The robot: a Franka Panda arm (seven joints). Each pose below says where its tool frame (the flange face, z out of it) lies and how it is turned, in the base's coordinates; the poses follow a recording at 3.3 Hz.
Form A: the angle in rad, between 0 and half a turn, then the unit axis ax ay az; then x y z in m.
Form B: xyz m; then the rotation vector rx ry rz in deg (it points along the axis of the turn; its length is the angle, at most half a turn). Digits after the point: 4 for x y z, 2 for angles.
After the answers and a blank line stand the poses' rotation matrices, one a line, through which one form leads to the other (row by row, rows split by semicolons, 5 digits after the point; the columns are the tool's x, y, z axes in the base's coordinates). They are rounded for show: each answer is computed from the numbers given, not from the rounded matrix.
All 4 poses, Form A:
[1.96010, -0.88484, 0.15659, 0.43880, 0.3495, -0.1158, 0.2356]
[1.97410, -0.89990, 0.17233, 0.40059, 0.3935, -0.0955, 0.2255]
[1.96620, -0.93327, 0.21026, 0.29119, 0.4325, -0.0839, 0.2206]
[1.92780, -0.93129, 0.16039, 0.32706, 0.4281, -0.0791, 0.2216]
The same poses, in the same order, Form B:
[0.3495, -0.1158, 0.2356, -99.37, 17.59, 49.28]
[0.3935, -0.0955, 0.2255, -101.79, 19.49, 45.31]
[0.4325, -0.0839, 0.2206, -105.14, 23.69, 32.80]
[0.4281, -0.0791, 0.2216, -102.87, 17.72, 36.13]

0.70055 -0.59711 -0.39076; 0.21482 -0.34572 0.91342; -0.68050 -0.72384 -0.11392
0.73519 -0.58440 -0.34347; 0.15251 -0.35111 0.92383; -0.66048 -0.73158 -0.16901
0.82131 -0.54054 -0.18240; -0.00309 -0.32394 0.94607; -0.57047 -0.77645 -0.26773
0.82093 -0.50801 -0.26076; 0.10487 -0.31475 0.94336; -0.56131 -0.80178 -0.20512

